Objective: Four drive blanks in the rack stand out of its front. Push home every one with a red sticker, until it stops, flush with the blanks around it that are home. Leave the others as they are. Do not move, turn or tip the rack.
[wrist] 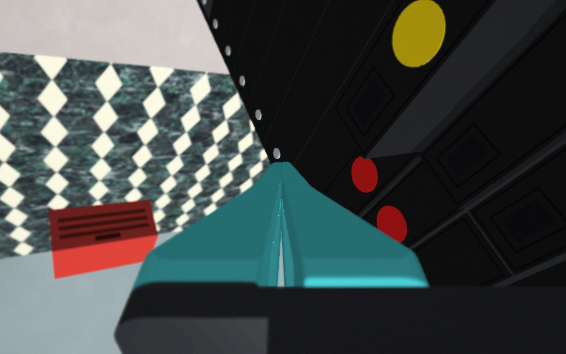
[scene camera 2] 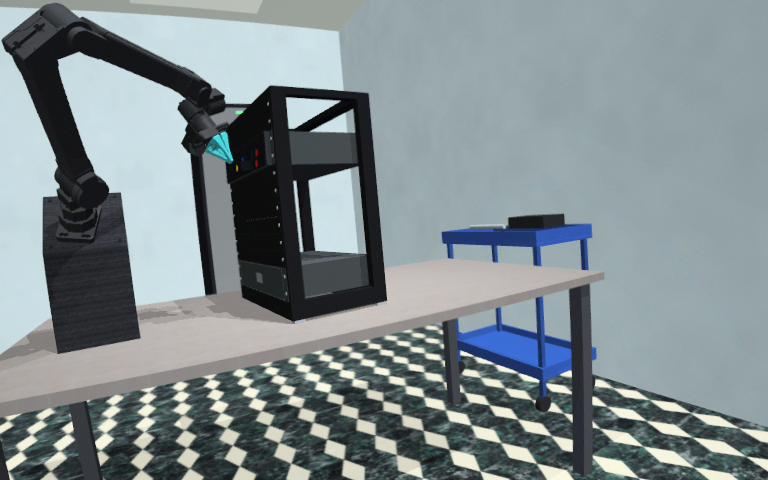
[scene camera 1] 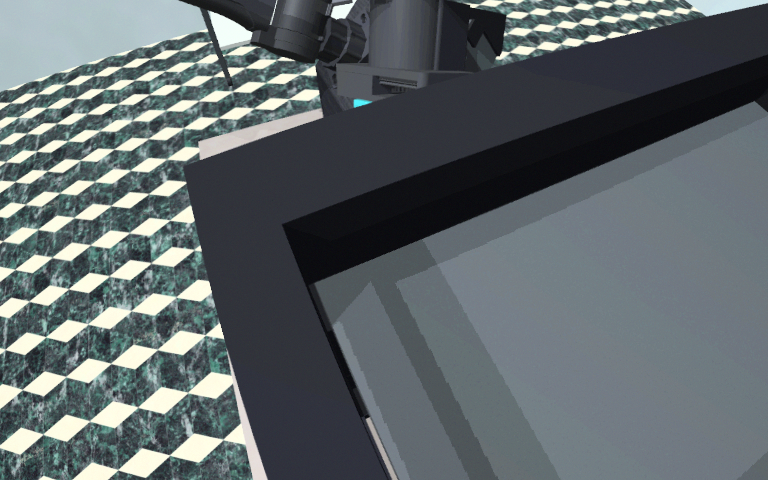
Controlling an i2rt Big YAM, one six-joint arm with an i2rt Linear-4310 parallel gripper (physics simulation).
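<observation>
The black rack (scene camera 1: pixel 237 237) (scene camera 2: pixel 288 226) (wrist: pixel 300 65) stands upright on the table. My gripper (scene camera 2: pixel 231 161) (wrist: pixel 281 176) is shut and empty, its teal tips in front of the rack's upper drive bay; in scene camera 1 the rack hides most of it. In the wrist view, a blank with a yellow sticker (scene camera 2: pixel 236 168) (wrist: pixel 419 33) stands out, its side wall showing. Two red stickers, one (scene camera 2: pixel 256 152) (wrist: pixel 364 174) and another (scene camera 2: pixel 256 163) (wrist: pixel 391 224), lie right of the tips; how far their blanks stand out is unclear. A blue sticker (scene camera 2: pixel 242 159) shows in scene camera 2.
The arm stands on a dark pedestal (scene camera 2: pixel 90 288) on the table (scene camera 2: pixel 481 272) (wrist: pixel 100 25). A blue cart (scene camera 2: pixel 487 237) with a black box (scene camera 2: pixel 536 220) stands beyond the table. A red slotted object (wrist: pixel 102 237) shows at the left of the wrist view.
</observation>
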